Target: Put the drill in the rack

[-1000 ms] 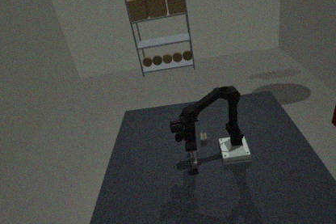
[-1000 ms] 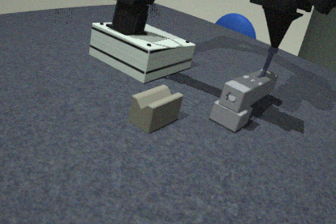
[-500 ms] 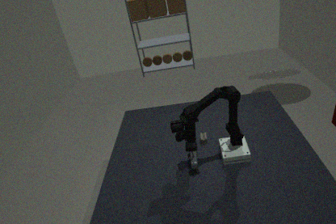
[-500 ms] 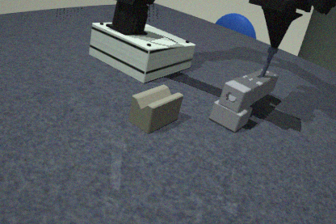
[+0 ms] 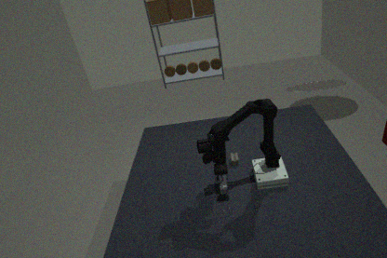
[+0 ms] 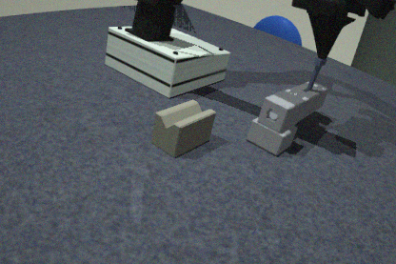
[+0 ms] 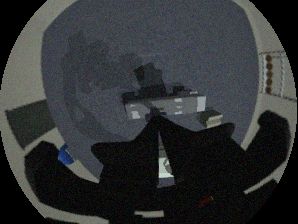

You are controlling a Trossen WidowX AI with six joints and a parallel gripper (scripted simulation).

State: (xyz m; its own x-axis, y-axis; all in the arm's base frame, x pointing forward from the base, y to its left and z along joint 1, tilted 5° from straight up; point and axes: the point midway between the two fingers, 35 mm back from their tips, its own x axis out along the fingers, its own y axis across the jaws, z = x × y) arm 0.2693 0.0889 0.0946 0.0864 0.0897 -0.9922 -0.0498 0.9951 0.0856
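Right now the small dark key is 30 mm below my gripper tip. Round my gripper tip: yellow drill (60 mm to the right, 70 mm below); light grey holder block (40 mm to the right, 80 mm below); rack (70 mm behind, 210 mm to the right, 100 mm below).
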